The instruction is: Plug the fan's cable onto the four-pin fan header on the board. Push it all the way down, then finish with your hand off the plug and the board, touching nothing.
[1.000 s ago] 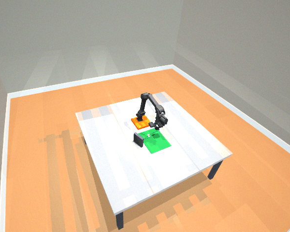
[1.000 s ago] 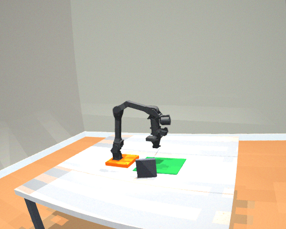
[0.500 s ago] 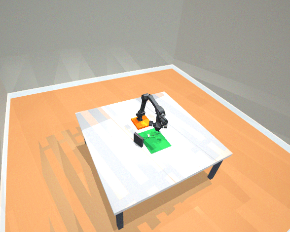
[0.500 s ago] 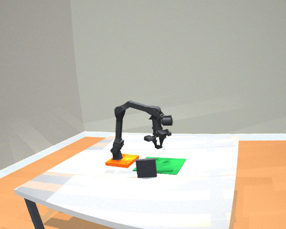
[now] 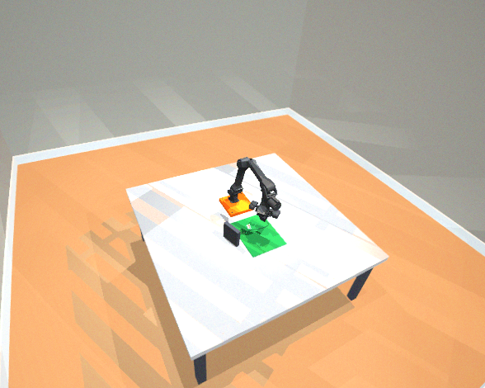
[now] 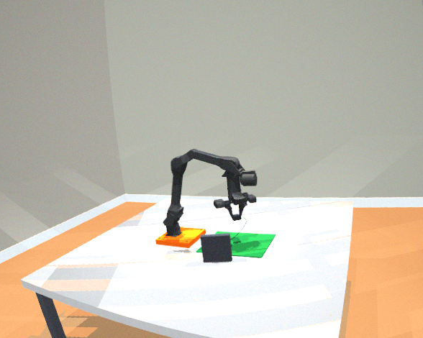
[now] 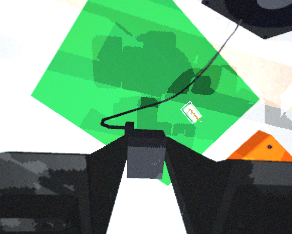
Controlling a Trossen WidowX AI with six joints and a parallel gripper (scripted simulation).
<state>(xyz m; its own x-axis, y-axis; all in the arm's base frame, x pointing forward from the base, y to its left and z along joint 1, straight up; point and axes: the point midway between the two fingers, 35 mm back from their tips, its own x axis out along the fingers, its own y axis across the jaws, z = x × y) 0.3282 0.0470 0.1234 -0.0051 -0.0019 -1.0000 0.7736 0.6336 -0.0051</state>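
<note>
Right now my gripper tip is 13 cm above the green board, 3 cm to the left of it and 1 cm short of it. Round my gripper tip: pale header (11 cm below, 6 cm to the right, 6 cm behind); dark grey fan (19 cm to the right, 5 cm below, 1 cm behind); fan plug (1 cm to the left, 1 cm behind, 1 cm above).
</note>
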